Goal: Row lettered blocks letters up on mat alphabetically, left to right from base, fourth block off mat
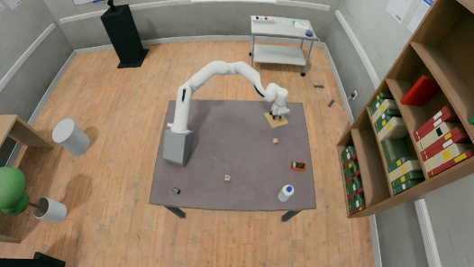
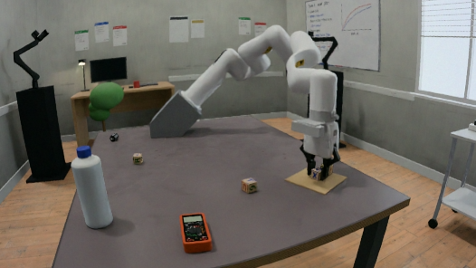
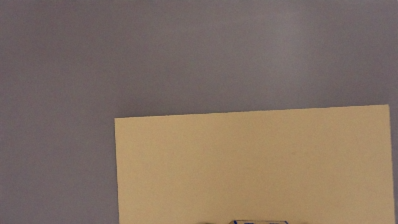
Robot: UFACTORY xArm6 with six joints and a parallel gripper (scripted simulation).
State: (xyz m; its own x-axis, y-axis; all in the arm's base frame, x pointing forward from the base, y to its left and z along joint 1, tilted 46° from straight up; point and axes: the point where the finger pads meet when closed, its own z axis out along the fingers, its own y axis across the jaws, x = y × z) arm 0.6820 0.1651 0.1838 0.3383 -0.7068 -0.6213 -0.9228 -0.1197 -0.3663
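Now: the tan mat 3 cm below my hand. The rest, counted from my hand: black object: 67 cm behind, 62 cm to the right, 2 cm below; then white bottle: 61 cm to the right, 6 cm above, 4 cm ahead.
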